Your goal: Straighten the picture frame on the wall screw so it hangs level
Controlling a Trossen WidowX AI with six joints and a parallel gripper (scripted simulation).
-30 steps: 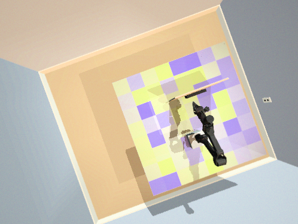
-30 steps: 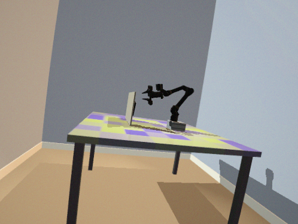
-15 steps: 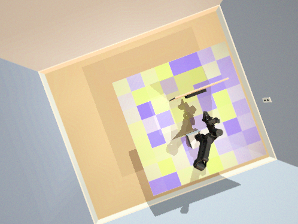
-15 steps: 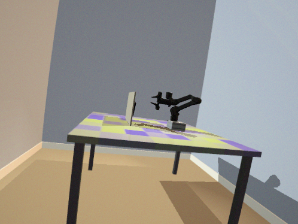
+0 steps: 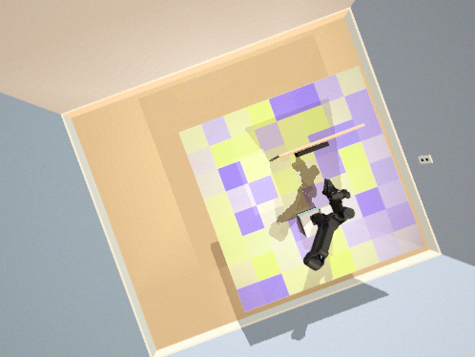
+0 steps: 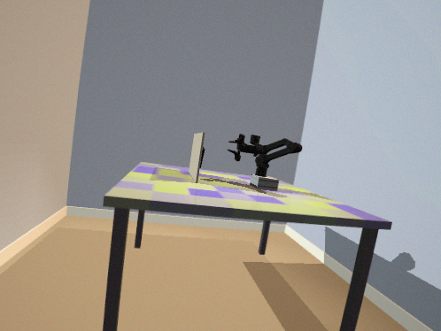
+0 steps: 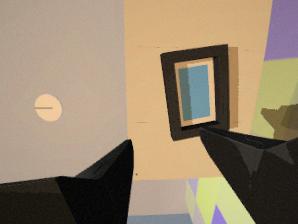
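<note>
Right now the picture frame is 190 mm ahead of my gripper tip, 90 mm below it and 20 mm to the right of it. The rest, counted from my gripper tip: wall panel 200 mm ahead, 100 mm below, 40 mm to the right.
</note>
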